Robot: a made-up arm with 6 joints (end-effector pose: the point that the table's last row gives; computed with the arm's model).
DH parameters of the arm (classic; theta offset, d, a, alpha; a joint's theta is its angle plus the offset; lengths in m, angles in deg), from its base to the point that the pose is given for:
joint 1: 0 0.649 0.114 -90
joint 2: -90 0 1.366 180
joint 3: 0 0 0.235 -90
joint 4: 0 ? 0 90
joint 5: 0 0 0 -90
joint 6: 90 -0.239 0 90
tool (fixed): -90 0 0 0
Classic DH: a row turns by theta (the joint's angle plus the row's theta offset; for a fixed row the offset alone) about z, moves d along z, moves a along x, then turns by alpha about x.
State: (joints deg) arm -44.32 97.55 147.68 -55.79 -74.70 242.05
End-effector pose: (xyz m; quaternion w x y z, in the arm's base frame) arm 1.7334 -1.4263 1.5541 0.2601 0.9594 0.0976 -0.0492
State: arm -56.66 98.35 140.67 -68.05 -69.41 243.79
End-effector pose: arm 1.4698 -1.8566 1.4688 0.1780 0.9835 0.0330 -0.0052
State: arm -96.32 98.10 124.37 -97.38 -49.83 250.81
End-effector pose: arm -0.1086 -2.6259 1.3151 0.0461 0.9193 -0.3439 0.1859
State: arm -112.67 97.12 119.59 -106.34 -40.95 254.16
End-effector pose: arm -0.9003 -2.5455 1.2889 0.0438 0.8169 -0.5163 0.2533
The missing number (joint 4, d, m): -1.262
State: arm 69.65 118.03 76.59 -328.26 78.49 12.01
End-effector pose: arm 0.7848 2.4702 -0.5343 0.6166 -0.0024 -0.4021 0.6768
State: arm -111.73 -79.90 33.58 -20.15 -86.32 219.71
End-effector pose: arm 0.7242 1.5952 2.0557 0.4267 0.5686 -0.6897 -0.1376
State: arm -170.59 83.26 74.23 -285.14 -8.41 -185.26
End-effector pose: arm -2.9512 -0.4549 0.7972 0.0732 -0.0644 0.8094 0.5791
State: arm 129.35 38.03 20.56 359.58 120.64 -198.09
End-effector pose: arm -1.3782 1.6832 1.8030 0.7422 -0.1541 -0.6057 -0.2418
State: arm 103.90 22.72 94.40 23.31 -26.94 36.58
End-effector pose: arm -0.1930 0.9582 3.3519 0.7112 -0.0114 -0.5108 0.4829
